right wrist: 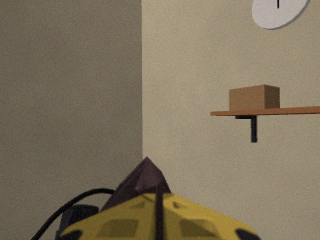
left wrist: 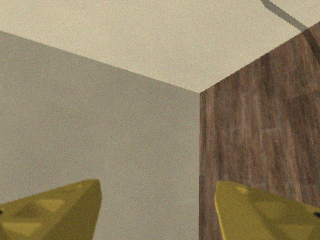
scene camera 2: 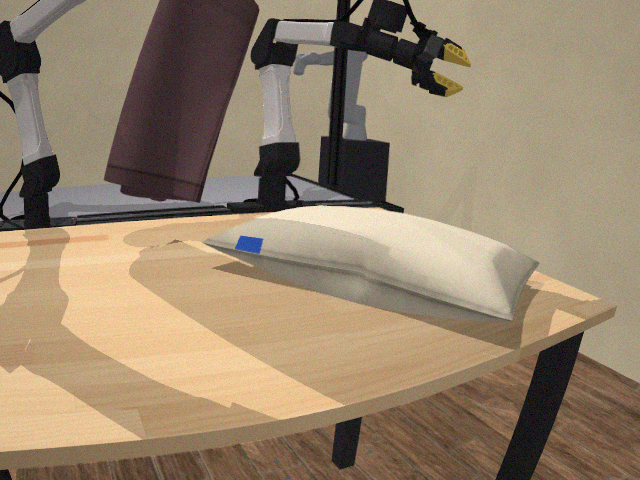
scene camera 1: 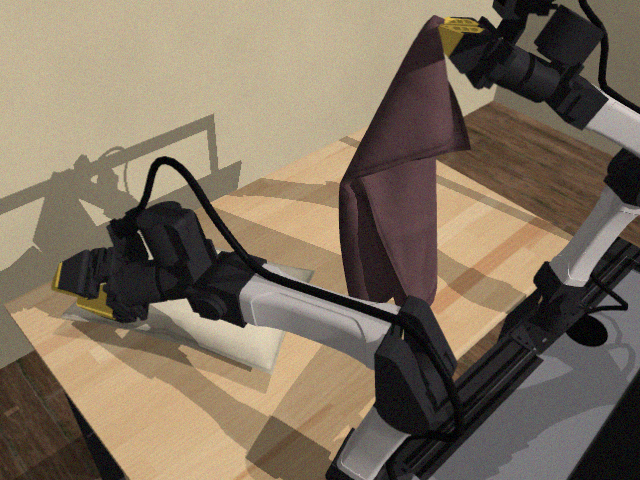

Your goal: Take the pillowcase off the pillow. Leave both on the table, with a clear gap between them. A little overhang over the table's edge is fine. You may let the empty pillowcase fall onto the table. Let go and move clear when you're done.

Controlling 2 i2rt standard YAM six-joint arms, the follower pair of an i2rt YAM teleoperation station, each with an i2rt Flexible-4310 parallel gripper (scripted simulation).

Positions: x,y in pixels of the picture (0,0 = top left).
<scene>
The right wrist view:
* my right gripper: 159,202
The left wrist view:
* my left gripper: 158,189
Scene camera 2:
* my left gripper: 466,76
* cream pillow: 395,261
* pillowcase: 188,66
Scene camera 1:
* my left gripper: 65,293
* my right gripper: 432,28
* cream pillow: 174,320
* pillowcase: 387,197
</scene>
